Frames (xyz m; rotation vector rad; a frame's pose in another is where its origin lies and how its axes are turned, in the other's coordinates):
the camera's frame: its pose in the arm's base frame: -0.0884 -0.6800 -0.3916 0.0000 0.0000 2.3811
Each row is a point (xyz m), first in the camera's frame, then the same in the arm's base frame.
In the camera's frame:
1: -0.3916 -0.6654 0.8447
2: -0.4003 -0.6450 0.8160
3: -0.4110 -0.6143 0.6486
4: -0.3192 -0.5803 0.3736
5: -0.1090 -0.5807 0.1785
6: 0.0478 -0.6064 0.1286
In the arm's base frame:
1: 0.6540 -0.4678 0.4531
2: 0.6462 -0.4886 0.4244
3: 0.6328 -0.5182 0.2570
4: 0.5428 -0.4796 -0.0180
5: 0.3908 -0.3344 -0.2131
6: 0.2949 -0.2077 -0.2630

